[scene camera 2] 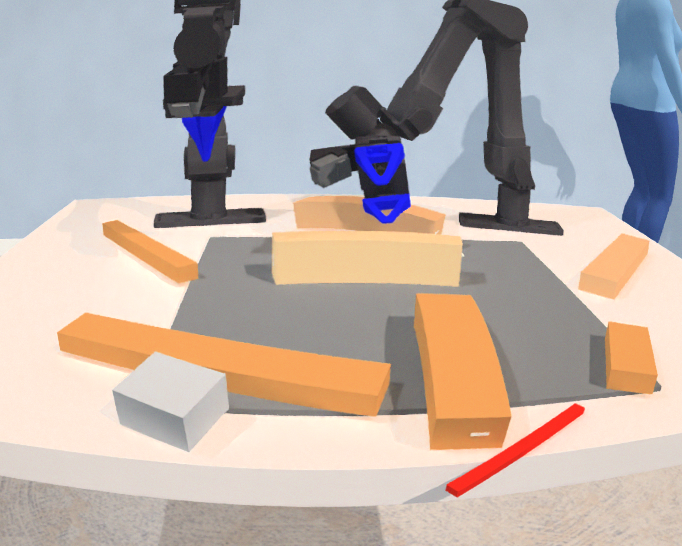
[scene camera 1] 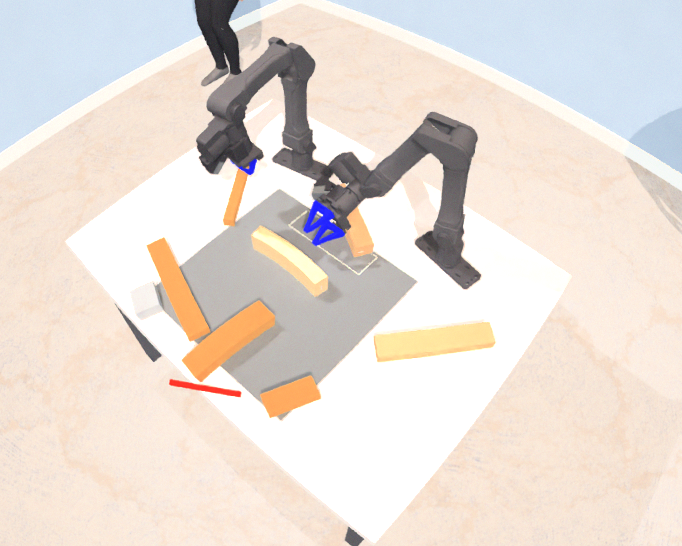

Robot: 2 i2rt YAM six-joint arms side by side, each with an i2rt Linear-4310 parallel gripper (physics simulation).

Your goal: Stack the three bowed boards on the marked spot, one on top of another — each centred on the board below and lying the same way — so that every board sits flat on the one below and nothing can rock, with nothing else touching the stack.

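Places are measured from the left arm's base along level axes (x back, y right, z up), in metres.
Where they show: left gripper, fingertip midpoint: [scene camera 2: 384, 203] [scene camera 1: 309, 238]; right gripper, fingertip midpoint: [scene camera 2: 206, 160] [scene camera 1: 251, 173]; left arm's base, link origin: [scene camera 2: 511, 226] [scene camera 1: 447, 260]; right arm's base, link origin: [scene camera 2: 208, 220] [scene camera 1: 303, 165].
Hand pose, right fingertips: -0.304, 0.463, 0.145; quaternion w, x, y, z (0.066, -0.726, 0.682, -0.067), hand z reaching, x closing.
Things, the pixels of their centre, and the offset from my right fingertips, as dx, dy, dz. "spot": a spot on its surface instead.
- pale bowed board, body centre: [scene camera 2: 366, 259] [scene camera 1: 287, 260] -0.046, -0.224, -0.112
- marked outline, surface spot: [scene camera 1: 359, 273] spot: +0.086, -0.354, -0.139
- thin orange strip, body centre: [scene camera 2: 142, 246] [scene camera 1: 239, 185] +0.007, +0.109, -0.131
- long orange board, body centre: [scene camera 2: 204, 360] [scene camera 1: 175, 285] -0.319, -0.100, -0.128
- grey block, body centre: [scene camera 2: 170, 399] [scene camera 1: 146, 300] -0.406, -0.098, -0.123
- short orange block, body centre: [scene camera 2: 629, 355] [scene camera 1: 290, 396] -0.254, -0.525, -0.128
- pale straight board, body centre: [scene camera 2: 619, 261] [scene camera 1: 435, 341] +0.098, -0.623, -0.132
- red bar, body centre: [scene camera 2: 524, 445] [scene camera 1: 204, 388] -0.401, -0.386, -0.142
A pale bowed board [scene camera 1: 290, 260] [scene camera 2: 366, 259] stands on its side on the grey mat, in front of the marked outline [scene camera 1: 359, 273]. An orange bowed board [scene camera 1: 360, 233] [scene camera 2: 324, 214] lies at the back by the outline's far line, partly hidden by my left gripper. Another orange bowed board [scene camera 1: 230, 341] [scene camera 2: 460, 364] lies at the mat's front edge. My left gripper [scene camera 1: 311, 237] [scene camera 2: 385, 201] is open and empty, above the outline. My right gripper [scene camera 1: 251, 171] [scene camera 2: 205, 158] is shut and empty, above the far end of a thin orange strip [scene camera 1: 234, 199] [scene camera 2: 149, 250].
A long orange board [scene camera 1: 176, 290] [scene camera 2: 238, 364] and grey block [scene camera 1: 146, 298] [scene camera 2: 170, 383] lie near the front. A short orange block [scene camera 1: 290, 396] [scene camera 2: 628, 349] sits at a mat corner. A pale straight board [scene camera 1: 435, 341] [scene camera 2: 614, 264] lies right. A red bar [scene camera 1: 204, 388] [scene camera 2: 514, 449] shows by the front edge.
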